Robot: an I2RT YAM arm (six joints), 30 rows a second.
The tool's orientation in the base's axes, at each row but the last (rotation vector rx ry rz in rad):
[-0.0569 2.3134 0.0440]
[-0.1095 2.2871 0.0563]
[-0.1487 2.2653 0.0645]
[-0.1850 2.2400 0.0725]
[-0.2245 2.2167 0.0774]
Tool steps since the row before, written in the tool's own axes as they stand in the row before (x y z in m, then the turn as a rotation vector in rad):
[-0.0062 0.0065 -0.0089 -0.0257 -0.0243 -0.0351]
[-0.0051 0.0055 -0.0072 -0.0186 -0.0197 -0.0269]
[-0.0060 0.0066 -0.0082 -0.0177 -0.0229 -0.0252]
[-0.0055 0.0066 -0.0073 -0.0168 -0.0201 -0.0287]
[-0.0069 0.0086 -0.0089 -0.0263 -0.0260 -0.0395]
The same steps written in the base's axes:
[-0.0027 0.0062 0.0107 -0.0071 -0.0253 0.0423]
[-0.0026 0.0052 0.0086 -0.0060 -0.0205 0.0316]
[-0.0033 0.0063 0.0098 -0.0049 -0.0236 0.0298]
[-0.0033 0.0063 0.0088 -0.0086 -0.0214 0.0313]
[-0.0045 0.0082 0.0107 -0.0103 -0.0273 0.0456]

